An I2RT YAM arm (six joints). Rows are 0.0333 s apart.
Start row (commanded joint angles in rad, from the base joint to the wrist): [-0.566, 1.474, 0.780, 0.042, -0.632, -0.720]
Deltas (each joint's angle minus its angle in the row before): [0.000, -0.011, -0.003, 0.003, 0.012, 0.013]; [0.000, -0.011, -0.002, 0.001, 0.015, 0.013]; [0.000, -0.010, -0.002, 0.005, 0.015, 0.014]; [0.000, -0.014, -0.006, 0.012, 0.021, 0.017]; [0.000, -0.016, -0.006, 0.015, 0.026, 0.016]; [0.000, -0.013, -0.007, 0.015, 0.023, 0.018]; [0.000, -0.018, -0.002, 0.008, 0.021, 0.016]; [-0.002, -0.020, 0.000, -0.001, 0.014, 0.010]
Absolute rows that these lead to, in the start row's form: [-0.566, 1.463, 0.777, 0.045, -0.620, -0.707]; [-0.566, 1.452, 0.775, 0.046, -0.605, -0.694]; [-0.566, 1.442, 0.773, 0.051, -0.590, -0.680]; [-0.566, 1.428, 0.767, 0.063, -0.569, -0.663]; [-0.566, 1.412, 0.761, 0.078, -0.543, -0.647]; [-0.566, 1.399, 0.754, 0.093, -0.520, -0.629]; [-0.566, 1.381, 0.752, 0.101, -0.499, -0.613]; [-0.568, 1.361, 0.752, 0.100, -0.485, -0.603]
